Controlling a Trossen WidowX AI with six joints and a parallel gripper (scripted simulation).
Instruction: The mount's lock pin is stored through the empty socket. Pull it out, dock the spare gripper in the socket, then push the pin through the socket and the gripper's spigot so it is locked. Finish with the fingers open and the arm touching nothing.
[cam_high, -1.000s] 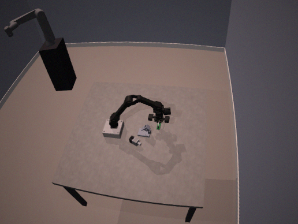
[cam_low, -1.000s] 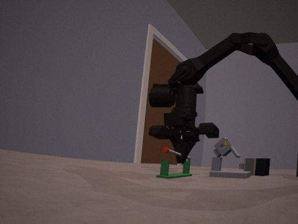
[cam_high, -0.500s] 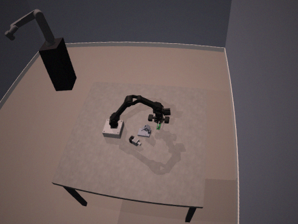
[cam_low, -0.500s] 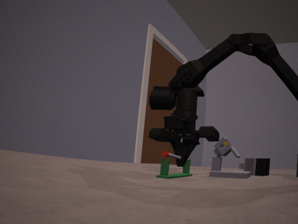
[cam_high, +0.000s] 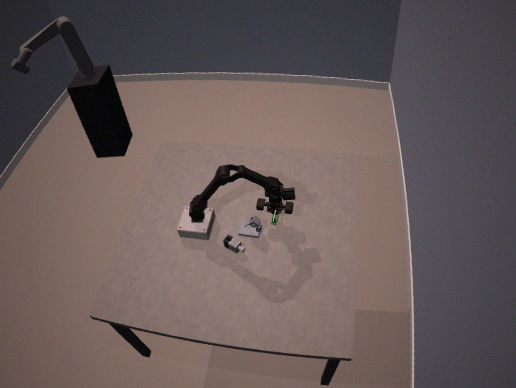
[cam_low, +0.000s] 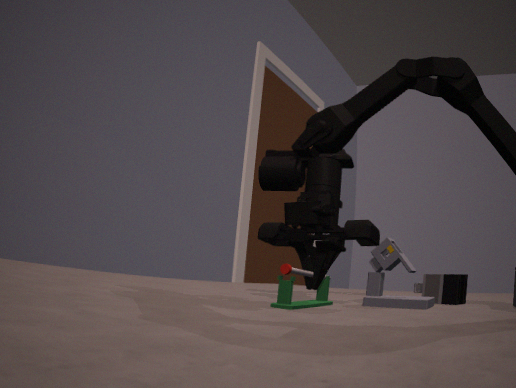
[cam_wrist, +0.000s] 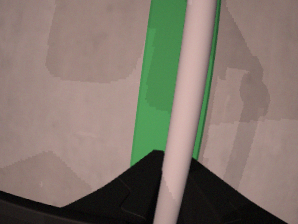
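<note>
My gripper tip is 2 cm to the right of the green cradle. Also, from my gripper tip: grey mount (11 cm behind, 9 cm to the right, 3 cm above); spare gripper (20 cm behind, 20 cm to the right).
</note>
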